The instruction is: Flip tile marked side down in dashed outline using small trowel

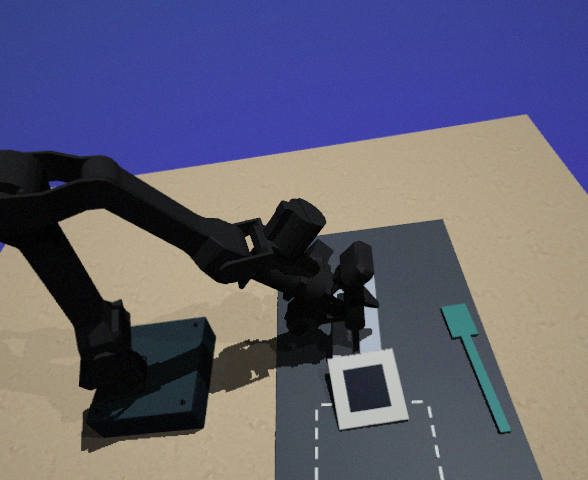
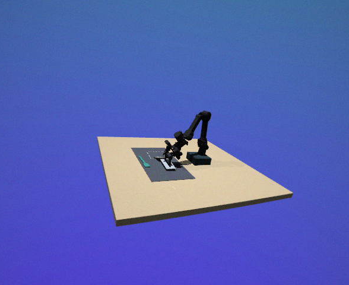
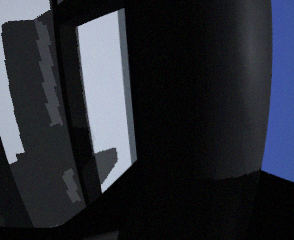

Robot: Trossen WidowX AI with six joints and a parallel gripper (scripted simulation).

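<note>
Right now my gripper tip is 4 cm past the tile, 10 cm to the left of it and 5 cm above it. Also, from my gripper tip: teal trowel (14 cm ahead, 7 cm to the right, 7 cm below); dark mat (1 cm behind, 7 cm to the right, 9 cm below).
</note>
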